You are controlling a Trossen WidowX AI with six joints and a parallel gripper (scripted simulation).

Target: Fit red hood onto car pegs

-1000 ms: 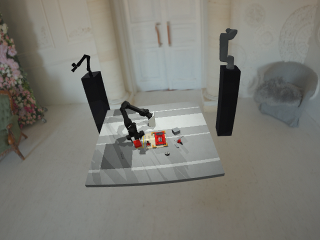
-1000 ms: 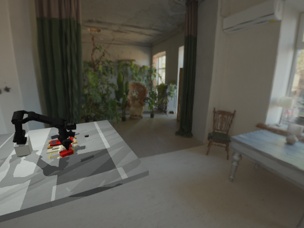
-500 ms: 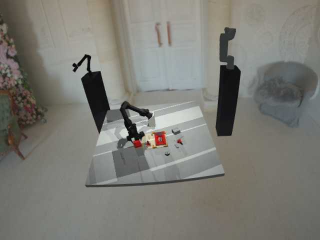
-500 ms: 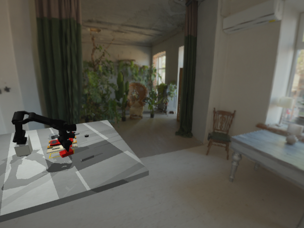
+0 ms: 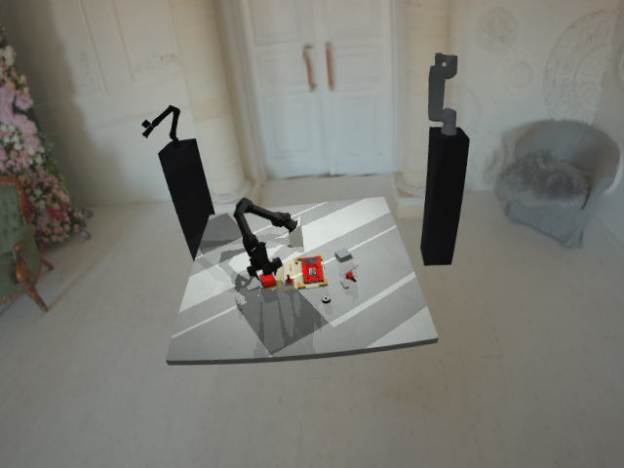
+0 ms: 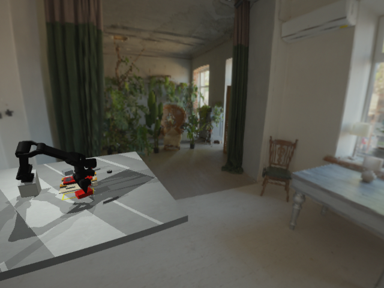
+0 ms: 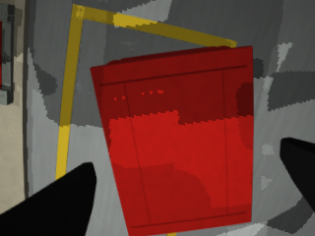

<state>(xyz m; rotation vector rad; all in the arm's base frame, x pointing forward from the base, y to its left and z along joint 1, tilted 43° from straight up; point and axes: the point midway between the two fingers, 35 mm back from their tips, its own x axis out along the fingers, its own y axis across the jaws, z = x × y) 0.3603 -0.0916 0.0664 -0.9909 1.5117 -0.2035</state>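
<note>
The red hood is 1 cm below my gripper tip. The rest, counted from my gripper tip: black wheel (33 cm to the left, 14 cm ahead, 2 cm below); grey bar (17 cm ahead, 13 cm to the right, 2 cm below).
</note>
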